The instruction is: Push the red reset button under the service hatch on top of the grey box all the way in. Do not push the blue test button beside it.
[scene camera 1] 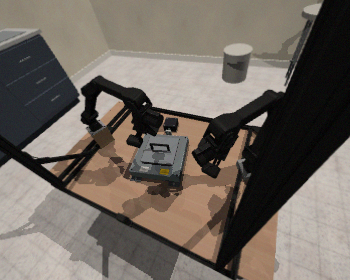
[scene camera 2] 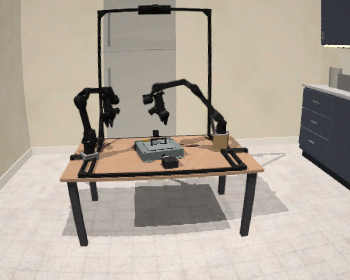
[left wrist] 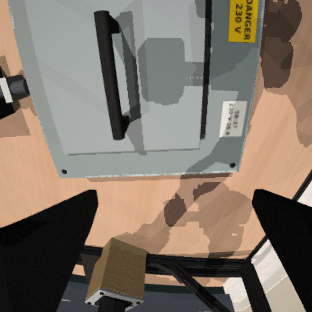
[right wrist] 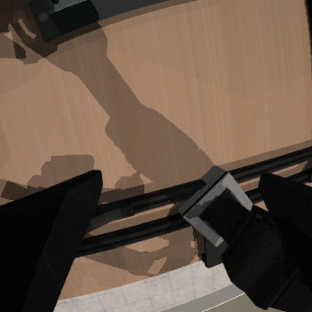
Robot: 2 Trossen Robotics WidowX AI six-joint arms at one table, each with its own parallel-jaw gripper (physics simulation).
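Observation:
The grey box [scene camera 1: 155, 172] [scene camera 2: 172, 154] [left wrist: 150, 165] sits mid-table; a corner of it shows in the right wrist view [right wrist: 75, 19]. Its flat service hatch [scene camera 1: 158, 156] [left wrist: 75, 100] lies closed over the top, with a black bar handle [scene camera 1: 160, 145] [left wrist: 110, 75] standing up. The red and blue buttons are hidden under the hatch. My left gripper [scene camera 1: 134, 140] [scene camera 2: 164, 120] [left wrist: 175, 197] is open and empty, raised above the box's left side in scene camera 1, clear of the handle. My right gripper [scene camera 1: 210, 170] [scene camera 2: 109, 122] [right wrist: 181, 179] is open and empty, raised to the right of the box there.
A small black block [scene camera 1: 171, 123] [scene camera 2: 170, 161] stands close behind the box in scene camera 1. A tan block [scene camera 1: 103, 136] [scene camera 2: 220, 142] [left wrist: 122, 265] is at my left arm's base. Black frame rails run along the table edges. A yellow label [scene camera 1: 164, 172] [left wrist: 242, 20] is on the box.

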